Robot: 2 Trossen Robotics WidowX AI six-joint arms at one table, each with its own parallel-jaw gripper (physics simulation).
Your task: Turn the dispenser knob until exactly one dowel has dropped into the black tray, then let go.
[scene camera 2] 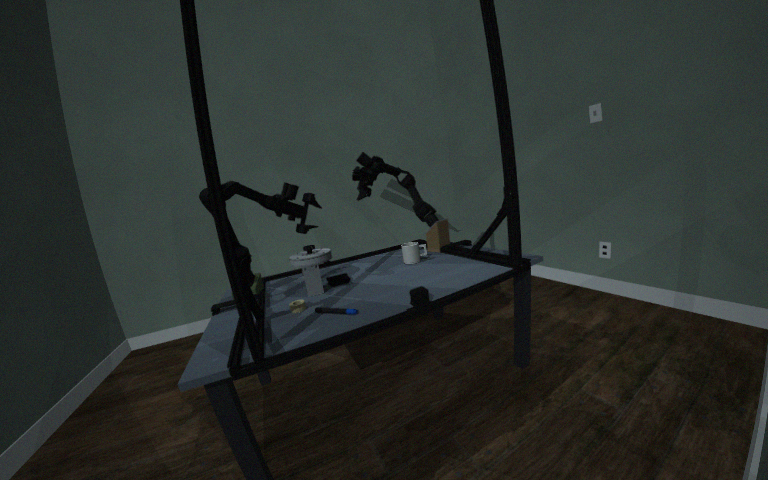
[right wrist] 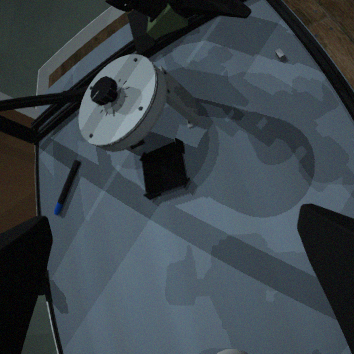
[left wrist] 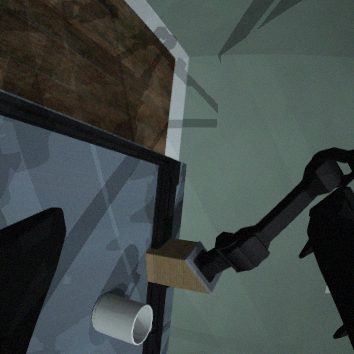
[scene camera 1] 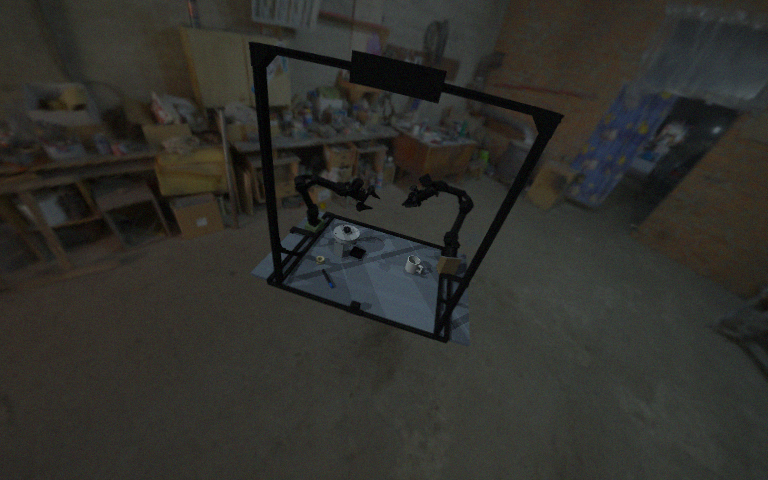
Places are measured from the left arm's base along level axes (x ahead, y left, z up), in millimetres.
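Where they show: left gripper, fingertip midpoint: (scene camera 2: 319,217) (left wrist: 190,222) (scene camera 1: 376,203); right gripper, fingertip midpoint: (scene camera 2: 357,195) (right wrist: 175,224) (left wrist: 319,296) (scene camera 1: 403,206); left arm's base, origin of the base link: (right wrist: 159,5) (scene camera 1: 314,222); right arm's base, origin of the base link: (scene camera 2: 436,225) (left wrist: 205,265) (scene camera 1: 451,256).
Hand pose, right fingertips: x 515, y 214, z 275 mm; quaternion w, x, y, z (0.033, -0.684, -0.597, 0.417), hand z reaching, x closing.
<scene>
Things, the pixels of their centre, and the offset from my right fingertips.
- dispenser, body centre: (right wrist: 118,100) (scene camera 2: 310,257) (scene camera 1: 346,234) 235 mm right, 230 mm back, 213 mm down
- black knob, body centre: (right wrist: 112,96) (scene camera 2: 310,253) (scene camera 1: 346,232) 235 mm right, 230 mm back, 196 mm down
- black tray, body centre: (right wrist: 165,170) (scene camera 2: 338,280) (scene camera 1: 357,253) 218 mm right, 142 mm back, 331 mm down
- white mug, body centre: (left wrist: 127,320) (scene camera 2: 413,251) (scene camera 1: 414,265) 101 mm right, 210 mm ahead, 295 mm down
- blue-tipped marker, body centre: (right wrist: 66,187) (scene camera 2: 335,310) (scene camera 1: 327,278) 504 mm right, 143 mm back, 335 mm down
- yellowish ring-like roll, body centre: (scene camera 2: 297,306) 424 mm right, 272 mm back, 330 mm down
The dispenser (scene camera 1: 340,233) (scene camera 2: 303,259) (right wrist: 125,122) is a pale round drum on a post, with a black knob (scene camera 1: 347,229) (scene camera 2: 308,248) (right wrist: 104,90) on top. The black tray (scene camera 1: 356,253) (scene camera 2: 338,279) (right wrist: 167,189) sits on the table beside its foot. The tray's inside is dark and I can make out no dowel in it. My left gripper (scene camera 1: 373,202) (scene camera 2: 317,217) is open and empty, above the dispenser in scene camera 2, touching nothing. My right gripper (scene camera 1: 404,203) (scene camera 2: 360,197) (right wrist: 175,224) is open and empty, high over the table, apart from the dispenser.
A white mug (scene camera 1: 412,264) (scene camera 2: 410,253) (left wrist: 117,319) stands near a wooden block (scene camera 1: 448,266) (scene camera 2: 437,236) (left wrist: 170,267) at the right. A blue-tipped marker (scene camera 1: 328,279) (scene camera 2: 335,310) (right wrist: 68,186) and a yellowish ring-like roll (scene camera 2: 296,306) lie nearer the front. A black frame surrounds the table.
</scene>
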